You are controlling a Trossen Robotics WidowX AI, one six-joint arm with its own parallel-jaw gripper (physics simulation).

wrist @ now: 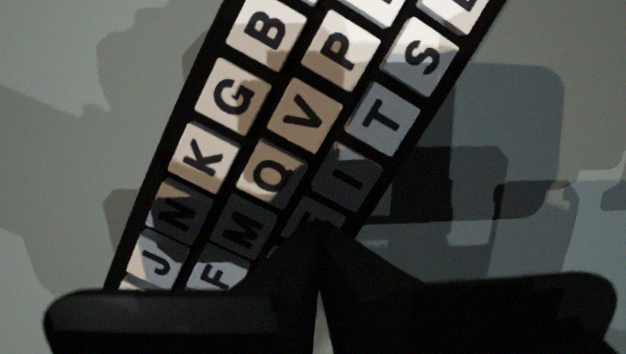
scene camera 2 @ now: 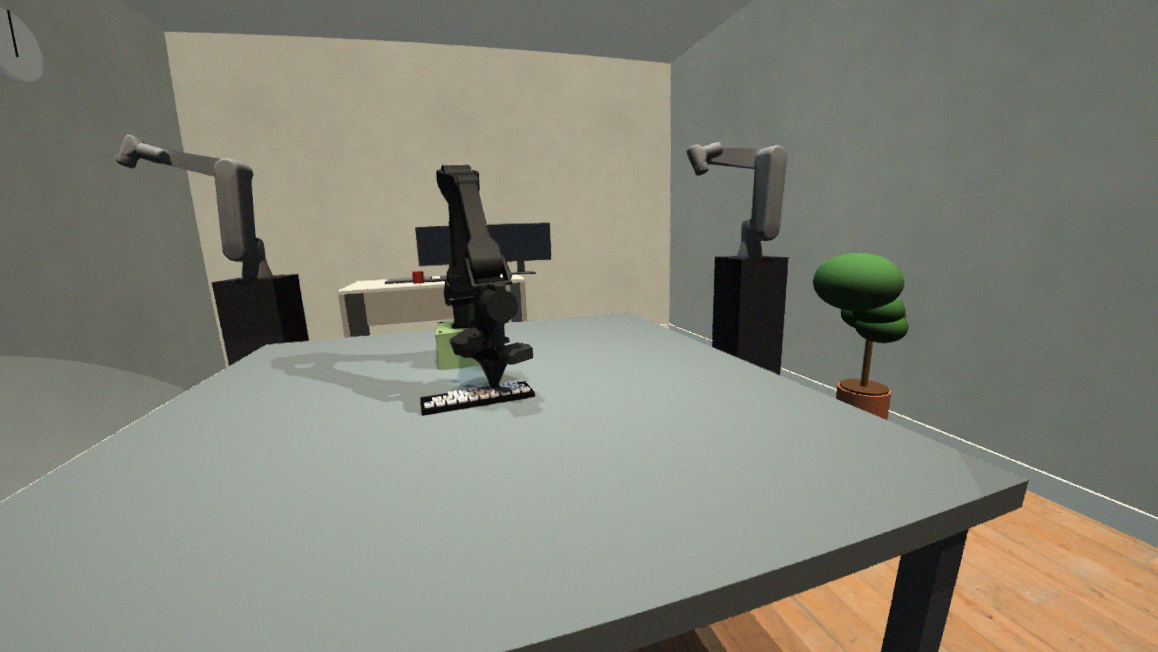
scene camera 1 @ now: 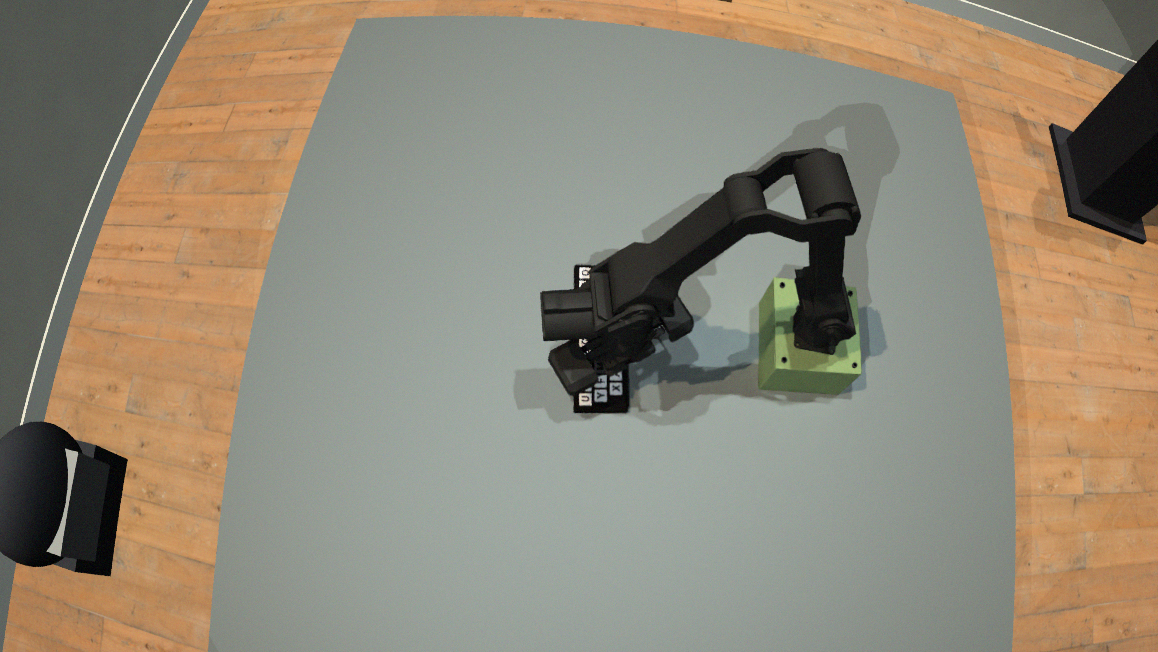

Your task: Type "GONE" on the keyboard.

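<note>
A small black keyboard with pale, scrambled letter keys lies flat on the table. In the wrist view the G key is on the left row, with the K key and the shadowed N key below it. My gripper is shut and empty, pointing down at the keyboard. Its tips cover most of a dark key below the I key; that letter is largely hidden, and touch cannot be told. In scene camera 1 a round-lettered key, seemingly O, shows at the far end.
The arm stands on a green block on the grey table. Beyond the table are two grey arms on dark pedestals, a desk with monitors and a potted plant.
</note>
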